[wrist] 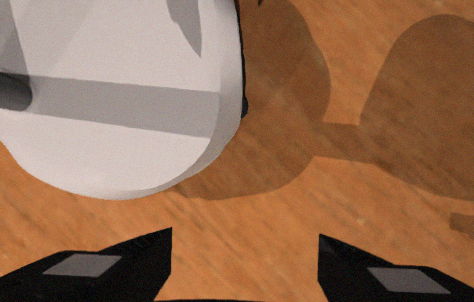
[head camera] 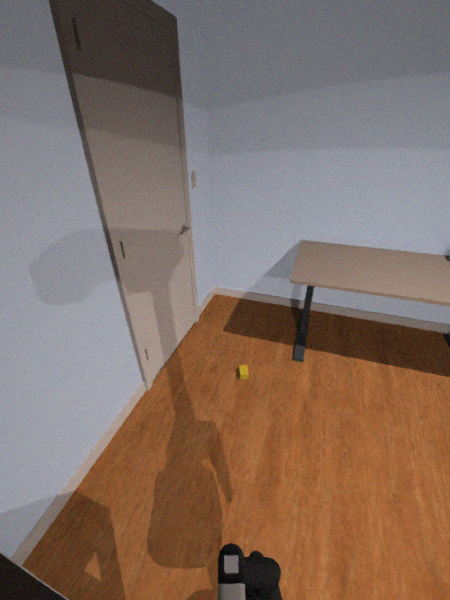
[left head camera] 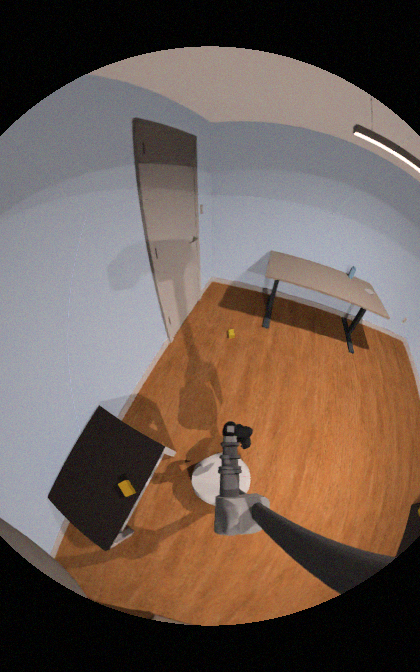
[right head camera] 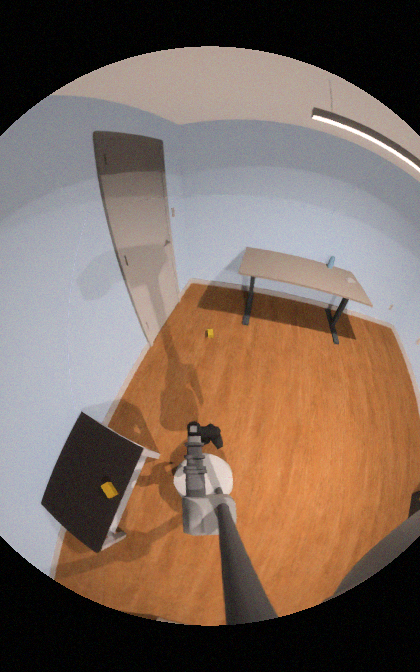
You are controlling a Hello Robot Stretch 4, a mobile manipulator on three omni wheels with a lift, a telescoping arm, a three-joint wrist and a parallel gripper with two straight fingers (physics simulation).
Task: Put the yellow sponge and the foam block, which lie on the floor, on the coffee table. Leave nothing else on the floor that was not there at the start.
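Places are measured from the robot's base along level axes (x left, y down, z back), in millimetres.
Pixels of known places: gripper, between the fingertips: [wrist: 244,253].
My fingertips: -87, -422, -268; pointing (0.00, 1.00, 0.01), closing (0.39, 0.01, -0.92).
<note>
Behind a point stands the place of what it marks, as x, y, z.
A small yellow block [head camera: 243,372] {-106, -18, -1468} [left head camera: 231,333] [right head camera: 210,333] lies on the floor between the door and the desk; I cannot tell whether it is the sponge or the foam block. A second, orange-yellow block [left head camera: 127,488] [right head camera: 109,490] lies on the dark top of the coffee table [head camera: 20,585] {618, -423, -273} [left head camera: 95,465] [right head camera: 80,465], near its edge facing my base. My gripper [wrist: 244,253] {-87, -422, -268} [left head camera: 246,444] [right head camera: 219,443] is open and empty. It hangs above the floor beside my base, clear of both blocks. Its fingertips are not distinct in the head views.
A desk [head camera: 370,272] {-963, -692, -1726} [left head camera: 320,277] [right head camera: 300,272] with dark legs stands by the far wall, with a blue thing [left head camera: 352,272] [right head camera: 331,262] on it. A door [head camera: 145,200] {465, -1184, -1679} is in the left wall. My white base [left head camera: 205,480] [wrist: 125,160] {-117, -186, -98} is beside the coffee table. A dark object [right head camera: 415,504] shows at the right edge.
</note>
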